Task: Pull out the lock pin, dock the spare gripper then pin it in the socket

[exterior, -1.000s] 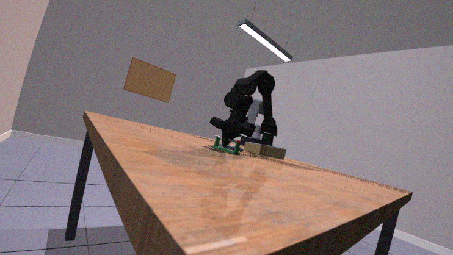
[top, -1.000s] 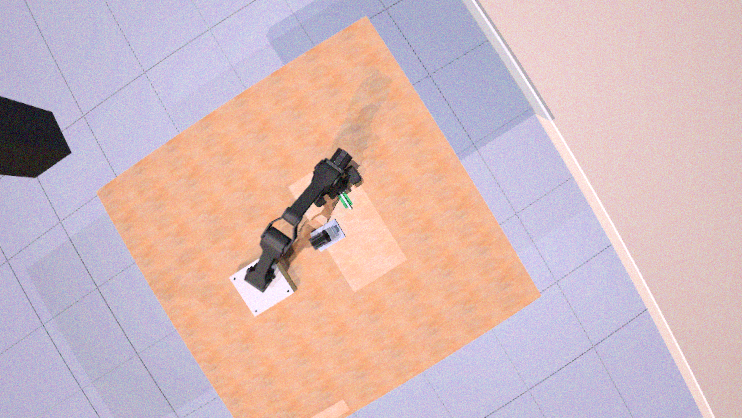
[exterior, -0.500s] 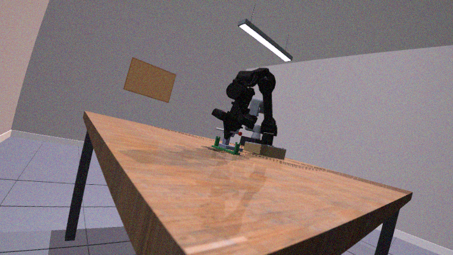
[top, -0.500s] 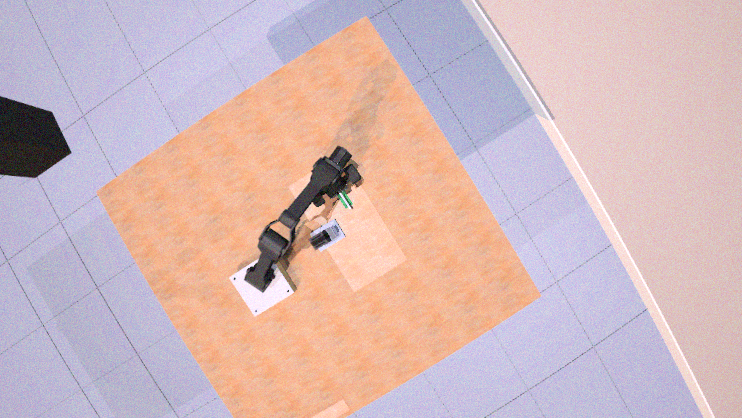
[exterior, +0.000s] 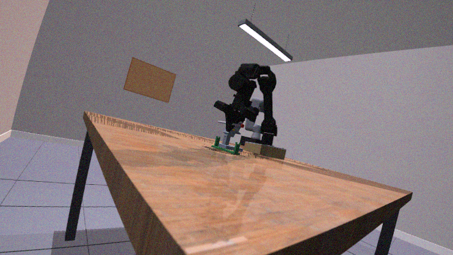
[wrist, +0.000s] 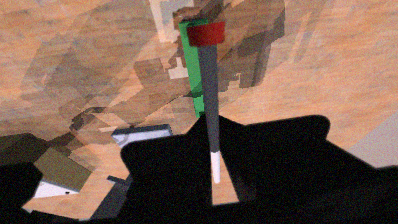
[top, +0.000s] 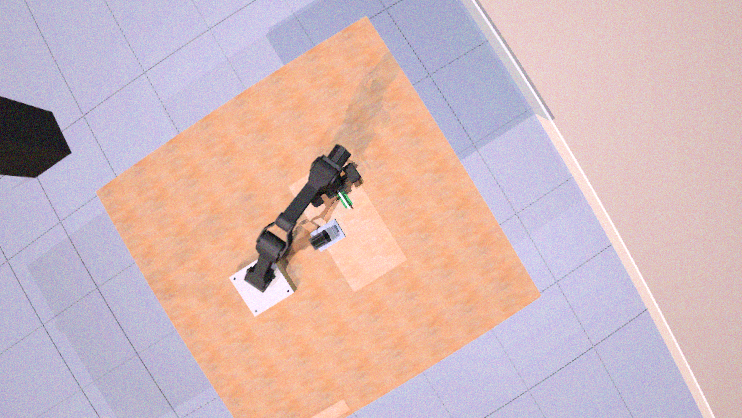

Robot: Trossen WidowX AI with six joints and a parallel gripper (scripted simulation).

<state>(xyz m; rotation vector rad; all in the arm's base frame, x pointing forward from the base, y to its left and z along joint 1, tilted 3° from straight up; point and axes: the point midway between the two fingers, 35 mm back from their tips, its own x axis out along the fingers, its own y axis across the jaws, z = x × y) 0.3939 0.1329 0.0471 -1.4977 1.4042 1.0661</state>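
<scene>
Now: gripper tip 10 mm to the right of the green pin cradle and 50 mm above it. Round my gripper tip: spare gripper: 120 mm behind, 110 mm to the right, 50 mm above; socket: 120 mm behind, 110 mm to the right, 20 mm below.
</scene>
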